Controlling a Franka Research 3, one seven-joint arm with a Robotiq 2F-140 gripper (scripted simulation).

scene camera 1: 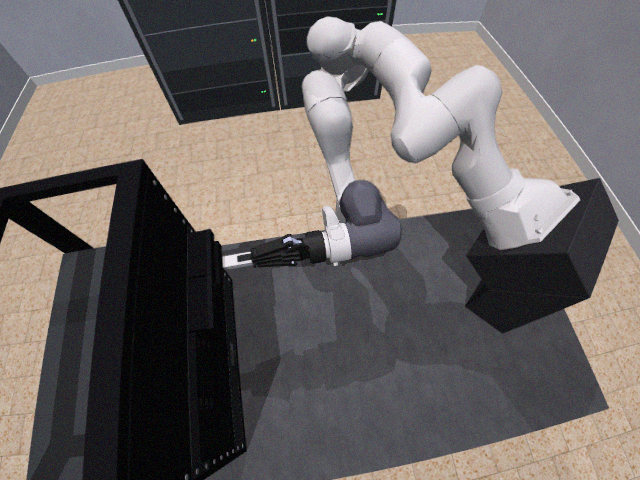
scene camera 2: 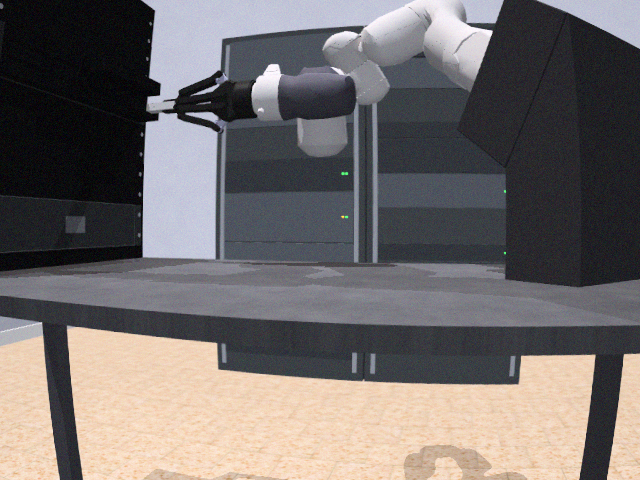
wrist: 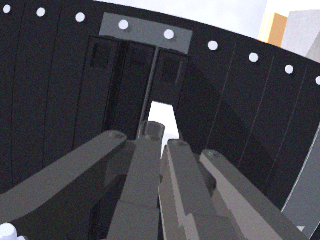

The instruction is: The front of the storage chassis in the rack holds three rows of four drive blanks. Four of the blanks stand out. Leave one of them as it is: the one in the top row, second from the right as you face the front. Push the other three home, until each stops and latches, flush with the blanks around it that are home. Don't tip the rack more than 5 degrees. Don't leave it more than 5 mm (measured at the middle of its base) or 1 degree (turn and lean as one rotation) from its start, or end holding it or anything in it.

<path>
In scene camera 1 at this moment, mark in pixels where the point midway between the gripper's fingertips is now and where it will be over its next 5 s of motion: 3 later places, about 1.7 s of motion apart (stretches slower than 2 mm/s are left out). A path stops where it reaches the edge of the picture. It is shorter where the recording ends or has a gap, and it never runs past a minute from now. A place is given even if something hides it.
The gripper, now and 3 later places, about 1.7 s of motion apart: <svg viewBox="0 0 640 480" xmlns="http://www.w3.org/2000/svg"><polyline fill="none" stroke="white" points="223,263 212,265 208,266 220,266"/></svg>
</path>
